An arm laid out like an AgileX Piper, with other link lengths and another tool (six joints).
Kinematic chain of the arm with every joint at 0, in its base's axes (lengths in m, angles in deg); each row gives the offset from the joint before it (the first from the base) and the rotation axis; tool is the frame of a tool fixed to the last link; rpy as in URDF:
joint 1: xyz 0 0 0.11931 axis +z
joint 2: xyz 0 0 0 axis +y
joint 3: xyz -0.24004 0 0.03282 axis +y
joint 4: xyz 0.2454 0 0.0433 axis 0.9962 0 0.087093
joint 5: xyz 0 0 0 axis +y
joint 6: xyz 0.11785 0 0.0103 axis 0.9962 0 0.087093
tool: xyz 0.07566 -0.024 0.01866 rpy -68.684 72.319 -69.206
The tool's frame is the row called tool.
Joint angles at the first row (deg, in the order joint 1, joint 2, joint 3, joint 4, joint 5, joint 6):
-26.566 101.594 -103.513 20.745 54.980 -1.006
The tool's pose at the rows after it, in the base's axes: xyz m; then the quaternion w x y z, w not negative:
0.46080 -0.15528 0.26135 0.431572 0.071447 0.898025 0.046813
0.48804 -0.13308 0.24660 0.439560 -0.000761 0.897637 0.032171
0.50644 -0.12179 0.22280 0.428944 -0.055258 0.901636 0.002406
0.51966 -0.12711 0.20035 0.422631 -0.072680 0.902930 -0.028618
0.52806 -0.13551 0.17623 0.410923 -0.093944 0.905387 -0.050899
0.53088 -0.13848 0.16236 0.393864 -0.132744 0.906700 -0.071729
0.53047 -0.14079 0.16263 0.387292 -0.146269 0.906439 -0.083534
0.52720 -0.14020 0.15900 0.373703 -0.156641 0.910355 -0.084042
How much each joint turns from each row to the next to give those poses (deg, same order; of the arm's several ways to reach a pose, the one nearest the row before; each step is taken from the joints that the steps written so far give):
3.275 3.113 -1.320 4.290 -4.288 -4.875
3.768 3.499 -0.410 0.584 -4.070 -7.234
2.853 3.562 0.000 -2.883 -3.410 -4.221
1.006 3.444 -0.001 -3.391 -4.162 -0.858
-0.127 3.330 0.001 -1.534 -2.686 -2.790
0.001 1.784 -0.246 -1.705 -0.228 -3.979
0.000 0.121 -0.372 -1.634 0.414 -0.627
0.000 0.002 -0.056 -0.890 1.592 -0.465

